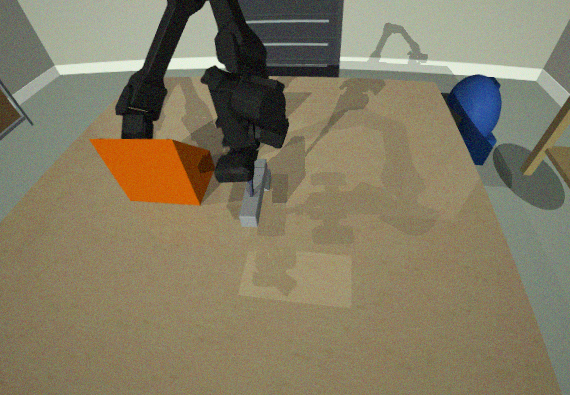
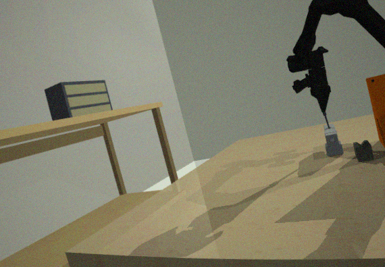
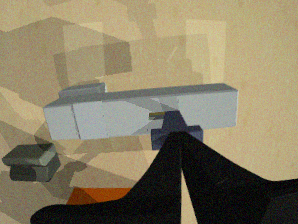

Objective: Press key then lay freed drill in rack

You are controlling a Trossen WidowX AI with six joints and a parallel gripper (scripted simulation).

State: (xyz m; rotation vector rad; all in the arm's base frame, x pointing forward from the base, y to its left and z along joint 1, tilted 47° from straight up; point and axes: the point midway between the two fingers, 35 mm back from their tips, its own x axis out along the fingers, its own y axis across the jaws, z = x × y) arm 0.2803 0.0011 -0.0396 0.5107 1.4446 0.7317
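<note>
My gripper tip is 3 cm above the dark blue key. The rest, counted from my gripper tip: drill 1 cm behind, 5 cm to the left, 8 cm below; then rack 11 cm behind, 19 cm to the left, 11 cm below; then long light grey block 1 cm behind, 3 cm to the left, 9 cm below.
</note>
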